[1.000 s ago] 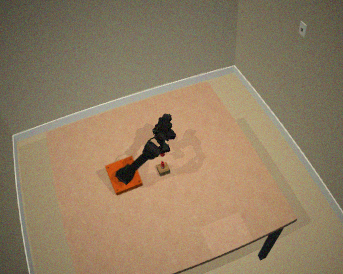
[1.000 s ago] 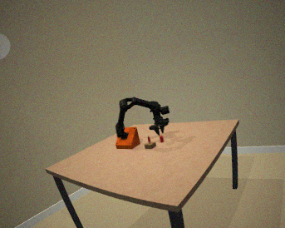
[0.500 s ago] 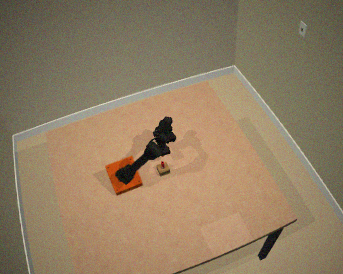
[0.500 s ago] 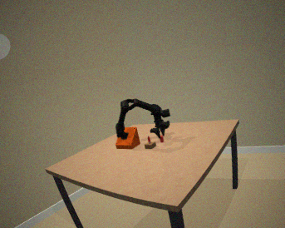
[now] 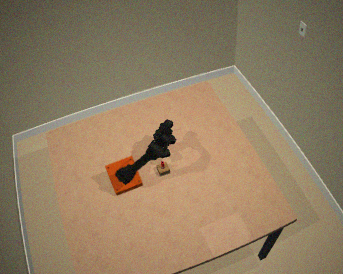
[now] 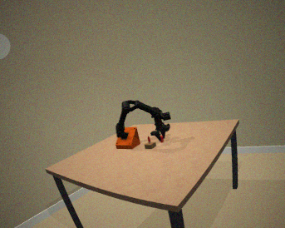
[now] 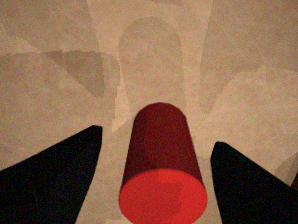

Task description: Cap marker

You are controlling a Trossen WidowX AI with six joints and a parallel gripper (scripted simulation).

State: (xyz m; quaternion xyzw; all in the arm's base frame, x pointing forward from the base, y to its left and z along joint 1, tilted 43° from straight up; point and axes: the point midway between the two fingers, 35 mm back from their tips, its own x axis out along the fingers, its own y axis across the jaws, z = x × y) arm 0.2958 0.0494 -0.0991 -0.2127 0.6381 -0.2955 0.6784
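Now: the holder block 40 mm behind my gripper tip and 120 mm to the right of it. From my gripper tip the other things lie so: red cap 10 mm above.
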